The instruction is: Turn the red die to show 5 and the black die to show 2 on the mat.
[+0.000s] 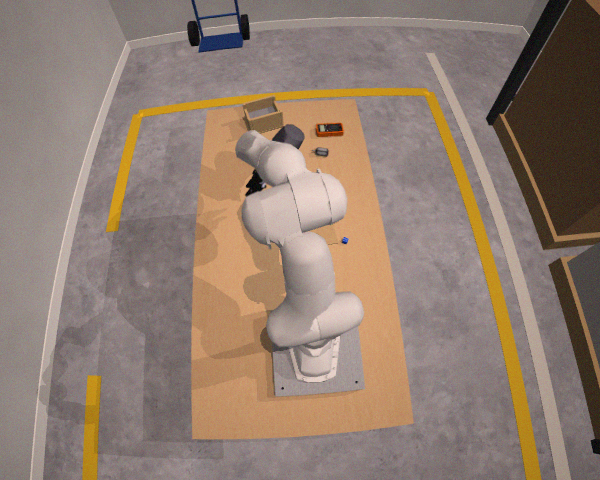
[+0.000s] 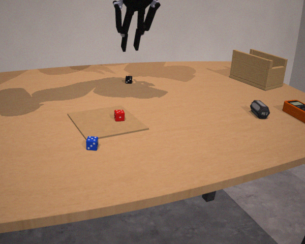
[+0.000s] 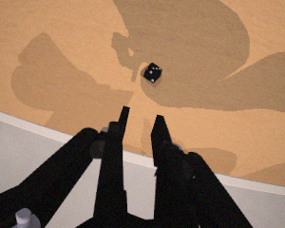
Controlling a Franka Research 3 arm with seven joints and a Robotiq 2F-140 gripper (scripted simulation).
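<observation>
Right now the black die is 130 mm below my hand and 10 mm to the left of it. From my hand the other things lie so: dark grey device 300 mm to the right, 260 mm ahead, 120 mm below; red die 260 mm to the right, 120 mm below, 110 mm behind; thin tan mat 260 mm to the right, 140 mm below, 140 mm behind.
</observation>
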